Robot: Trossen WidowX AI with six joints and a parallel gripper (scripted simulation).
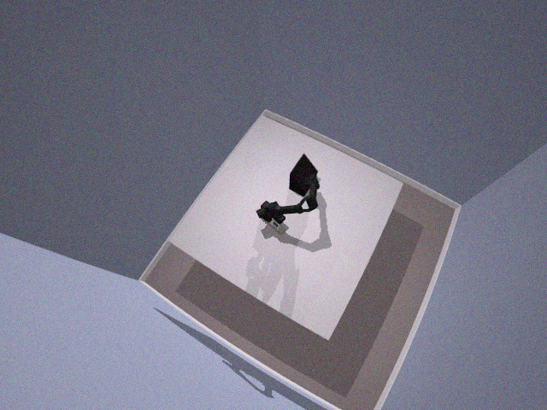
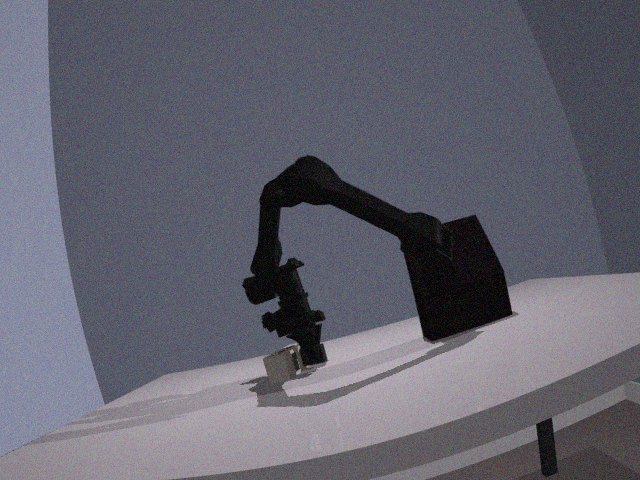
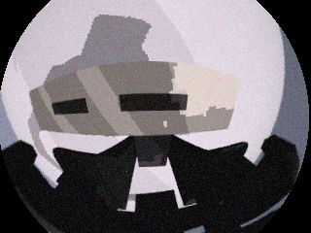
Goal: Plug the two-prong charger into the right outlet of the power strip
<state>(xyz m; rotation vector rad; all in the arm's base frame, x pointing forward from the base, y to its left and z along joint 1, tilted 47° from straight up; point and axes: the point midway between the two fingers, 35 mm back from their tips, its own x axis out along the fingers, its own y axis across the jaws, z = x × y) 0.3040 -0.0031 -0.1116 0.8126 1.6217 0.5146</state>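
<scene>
Right now the black two-prong charger is 20 mm ahead of my gripper tip and 10 mm above it.
</scene>
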